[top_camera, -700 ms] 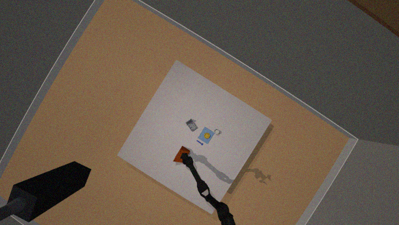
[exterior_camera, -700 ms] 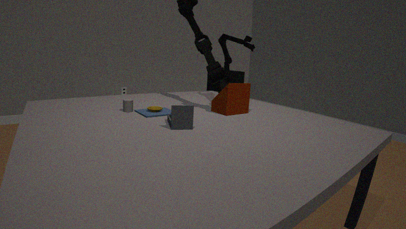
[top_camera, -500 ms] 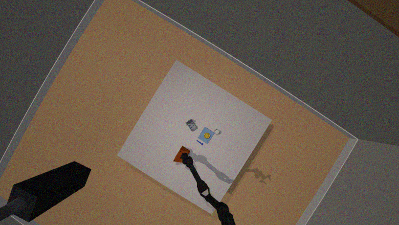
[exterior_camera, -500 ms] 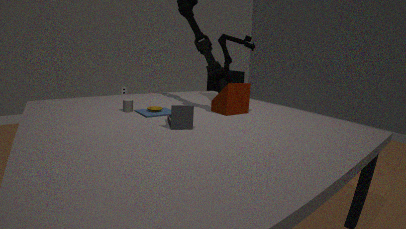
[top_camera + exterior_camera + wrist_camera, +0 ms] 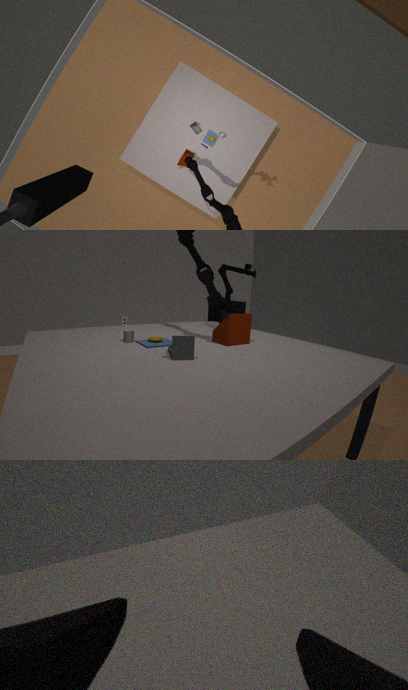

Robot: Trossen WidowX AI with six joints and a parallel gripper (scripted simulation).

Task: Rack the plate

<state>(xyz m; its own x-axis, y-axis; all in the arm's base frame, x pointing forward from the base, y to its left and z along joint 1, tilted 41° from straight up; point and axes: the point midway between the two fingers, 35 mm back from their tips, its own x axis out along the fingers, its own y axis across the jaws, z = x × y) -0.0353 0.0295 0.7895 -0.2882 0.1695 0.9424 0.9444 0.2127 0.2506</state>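
The plate is 41 cm ahead of my gripper tip, 36 cm to the left of it and 70 cm below it. Also, from my gripper tip: blue spoon: 30 cm ahead, 39 cm to the left, 72 cm below; white cup: 50 cm ahead, 28 cm to the left, 69 cm below; grey dish rack: 45 cm ahead, 57 cm to the left, 70 cm below.
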